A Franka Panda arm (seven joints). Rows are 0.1 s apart.
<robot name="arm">
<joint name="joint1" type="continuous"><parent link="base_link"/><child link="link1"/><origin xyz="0.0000 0.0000 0.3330"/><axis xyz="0 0 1"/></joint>
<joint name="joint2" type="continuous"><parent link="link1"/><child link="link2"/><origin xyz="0.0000 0.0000 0.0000"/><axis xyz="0 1 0"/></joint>
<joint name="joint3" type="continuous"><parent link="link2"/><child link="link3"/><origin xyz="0.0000 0.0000 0.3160"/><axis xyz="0 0 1"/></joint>
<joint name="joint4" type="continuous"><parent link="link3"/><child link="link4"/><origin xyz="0.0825 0.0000 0.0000"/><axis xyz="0 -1 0"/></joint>
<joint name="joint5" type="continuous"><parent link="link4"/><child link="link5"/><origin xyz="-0.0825 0.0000 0.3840"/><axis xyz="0 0 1"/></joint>
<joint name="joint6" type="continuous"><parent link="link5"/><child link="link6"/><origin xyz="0.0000 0.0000 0.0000"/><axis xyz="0 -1 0"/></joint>
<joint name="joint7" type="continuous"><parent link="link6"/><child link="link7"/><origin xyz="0.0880 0.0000 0.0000"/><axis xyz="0 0 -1"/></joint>
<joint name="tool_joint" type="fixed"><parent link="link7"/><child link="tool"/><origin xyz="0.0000 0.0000 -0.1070" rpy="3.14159 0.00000 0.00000"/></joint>
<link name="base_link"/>
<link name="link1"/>
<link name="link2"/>
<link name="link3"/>
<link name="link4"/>
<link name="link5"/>
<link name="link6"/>
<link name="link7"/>
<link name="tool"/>
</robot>
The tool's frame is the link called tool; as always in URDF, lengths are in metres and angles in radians. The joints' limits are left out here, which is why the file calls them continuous.
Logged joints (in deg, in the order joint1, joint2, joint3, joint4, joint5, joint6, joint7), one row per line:
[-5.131 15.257 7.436 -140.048 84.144 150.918 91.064]
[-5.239 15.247 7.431 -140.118 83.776 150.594 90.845]
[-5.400 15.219 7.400 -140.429 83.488 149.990 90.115]
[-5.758 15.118 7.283 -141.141 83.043 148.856 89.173]
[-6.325 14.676 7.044 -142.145 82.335 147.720 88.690]
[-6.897 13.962 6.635 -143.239 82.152 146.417 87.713]
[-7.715 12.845 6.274 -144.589 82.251 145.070 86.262]
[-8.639 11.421 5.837 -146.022 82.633 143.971 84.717]
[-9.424 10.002 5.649 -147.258 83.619 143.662 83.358]
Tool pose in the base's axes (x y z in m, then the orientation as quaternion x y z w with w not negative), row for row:
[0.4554 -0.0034 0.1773 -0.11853 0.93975 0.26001 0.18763]
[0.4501 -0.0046 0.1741 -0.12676 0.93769 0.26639 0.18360]
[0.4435 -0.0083 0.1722 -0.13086 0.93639 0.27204 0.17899]
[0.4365 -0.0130 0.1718 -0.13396 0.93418 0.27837 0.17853]
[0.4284 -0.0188 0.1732 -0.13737 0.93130 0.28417 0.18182]
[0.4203 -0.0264 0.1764 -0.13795 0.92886 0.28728 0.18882]
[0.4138 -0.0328 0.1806 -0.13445 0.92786 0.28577 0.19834]
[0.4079 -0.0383 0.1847 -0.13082 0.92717 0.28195 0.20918]
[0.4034 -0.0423 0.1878 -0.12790 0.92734 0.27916 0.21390]
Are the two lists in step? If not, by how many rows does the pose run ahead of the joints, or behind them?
The pose runs 2 rows ahead of the joints: the pose in row i belongs to the joints in row i + 2.
